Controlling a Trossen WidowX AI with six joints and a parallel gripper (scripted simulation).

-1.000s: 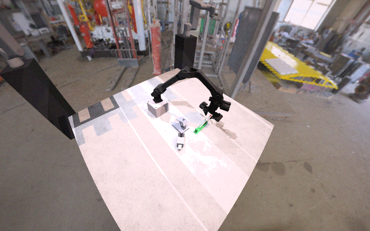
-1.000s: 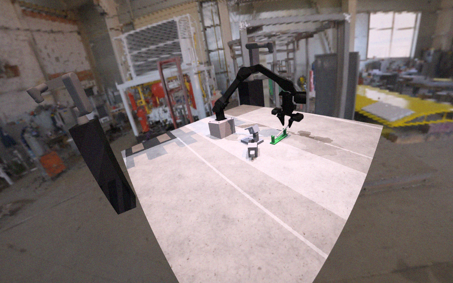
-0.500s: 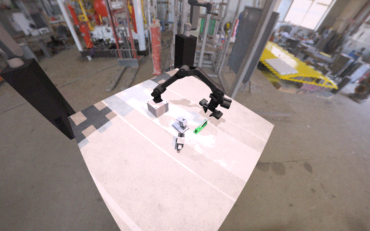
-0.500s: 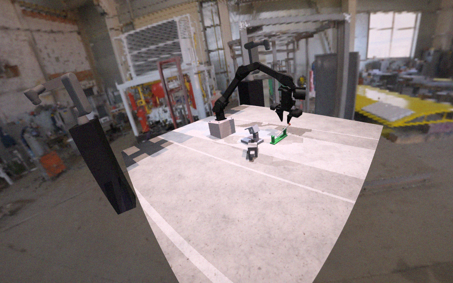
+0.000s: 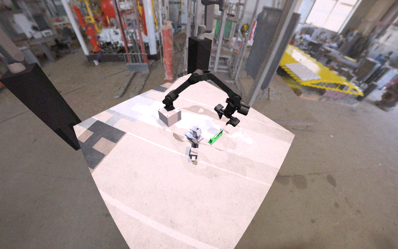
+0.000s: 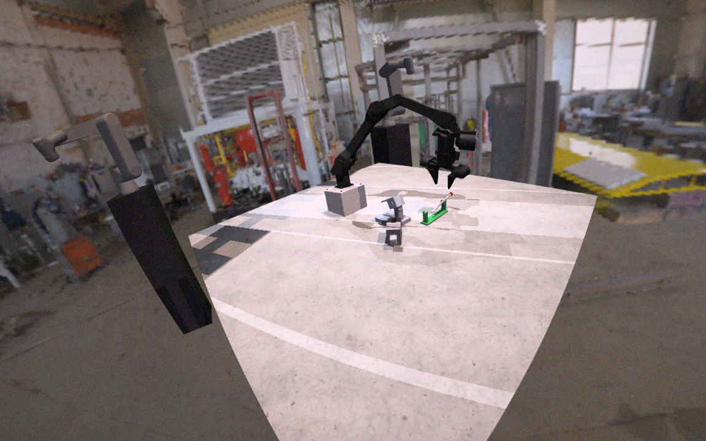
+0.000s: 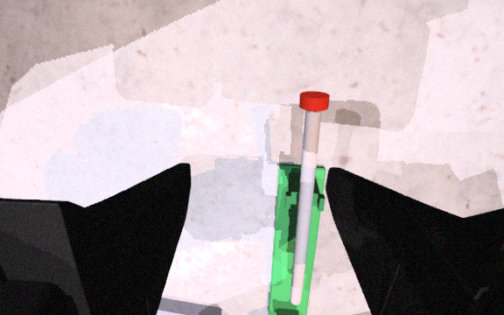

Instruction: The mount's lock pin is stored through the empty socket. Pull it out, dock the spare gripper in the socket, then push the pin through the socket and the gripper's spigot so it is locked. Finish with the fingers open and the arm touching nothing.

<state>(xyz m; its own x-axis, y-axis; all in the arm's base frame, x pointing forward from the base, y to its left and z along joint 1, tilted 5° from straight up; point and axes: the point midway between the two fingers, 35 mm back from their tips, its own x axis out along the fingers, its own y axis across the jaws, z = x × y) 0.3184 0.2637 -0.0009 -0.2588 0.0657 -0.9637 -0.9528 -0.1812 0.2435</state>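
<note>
The green stand is 40 mm ahead of my gripper tip, 90 mm to the right of it and 60 mm below it. Round my gripper tip: spare gripper 70 mm ahead, 300 mm to the right, 60 mm below; then socket 40 mm behind, 210 mm to the right, 40 mm below.
</note>
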